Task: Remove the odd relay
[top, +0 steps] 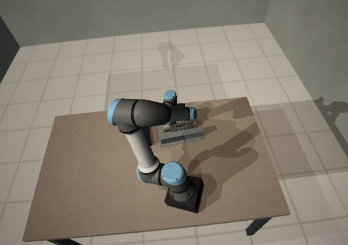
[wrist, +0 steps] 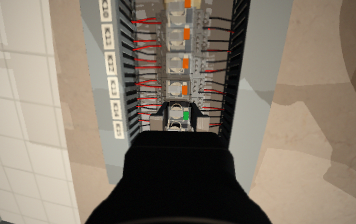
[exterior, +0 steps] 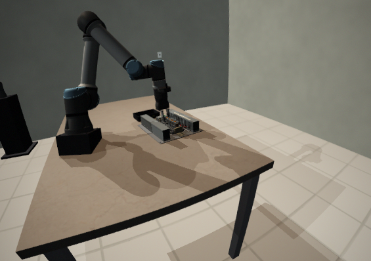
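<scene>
Now: hand 10 mm above the relay. Also, from my hand: black parts tray 80 mm behind, 240 mm to the left, 50 mm below; relay panel 10 mm ahead, 20 mm to the right, 30 mm below.
</scene>
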